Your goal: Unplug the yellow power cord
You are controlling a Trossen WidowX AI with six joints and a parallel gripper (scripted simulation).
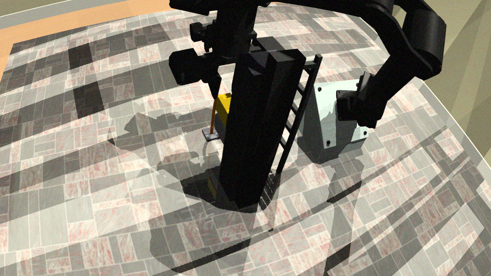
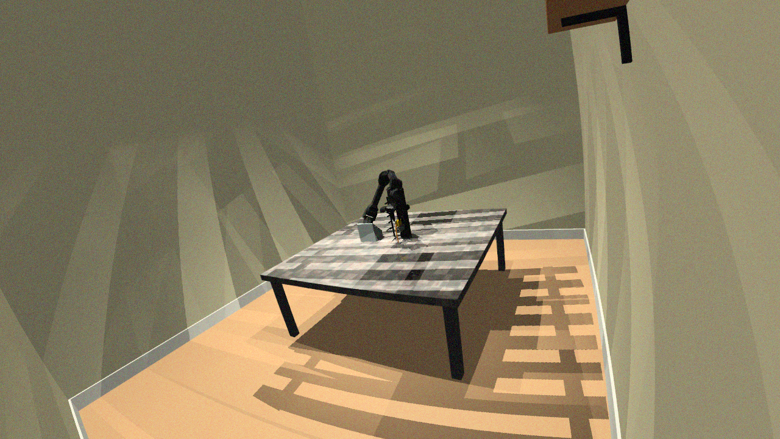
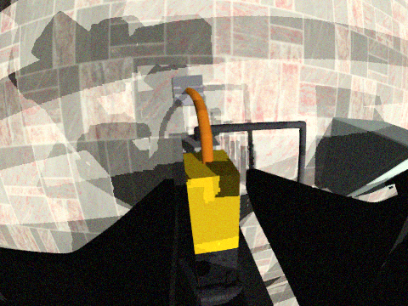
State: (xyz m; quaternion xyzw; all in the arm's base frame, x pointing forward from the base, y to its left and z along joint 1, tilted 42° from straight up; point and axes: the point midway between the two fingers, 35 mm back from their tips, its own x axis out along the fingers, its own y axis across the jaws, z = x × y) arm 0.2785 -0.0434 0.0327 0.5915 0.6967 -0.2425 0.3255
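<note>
My gripper tip is now 40 mm to the right of the yellow plug, 10 mm past it and 10 mm above it. Round my gripper tip: dark plate (140 mm below, 30 mm to the right).
</note>
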